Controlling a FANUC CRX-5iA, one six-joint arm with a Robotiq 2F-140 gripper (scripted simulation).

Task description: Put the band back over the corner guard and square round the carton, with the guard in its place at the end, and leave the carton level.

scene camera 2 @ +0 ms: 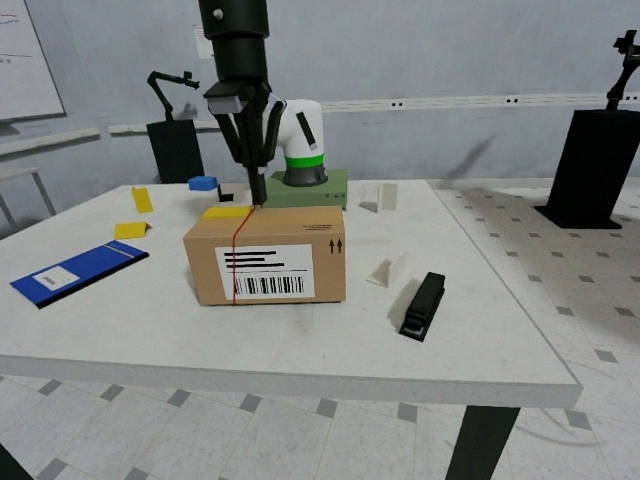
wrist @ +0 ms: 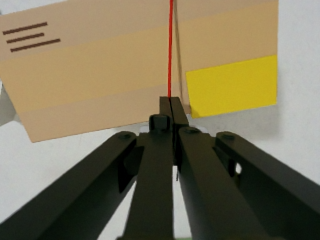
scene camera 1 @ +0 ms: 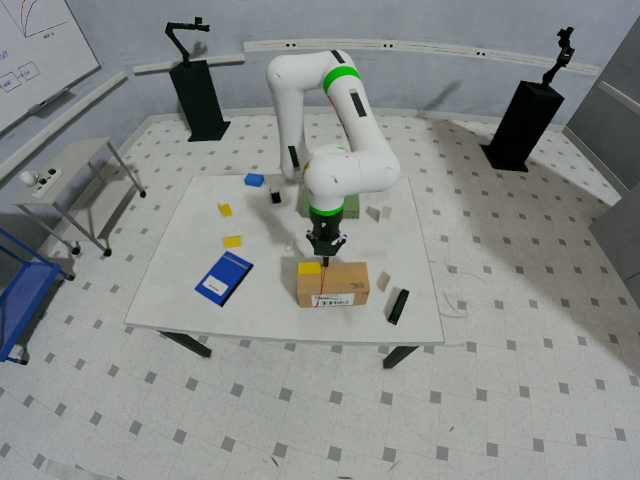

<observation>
The pictures show: the gripper, a brown carton and a yellow corner guard.
The gripper shows as well in the wrist view.
</observation>
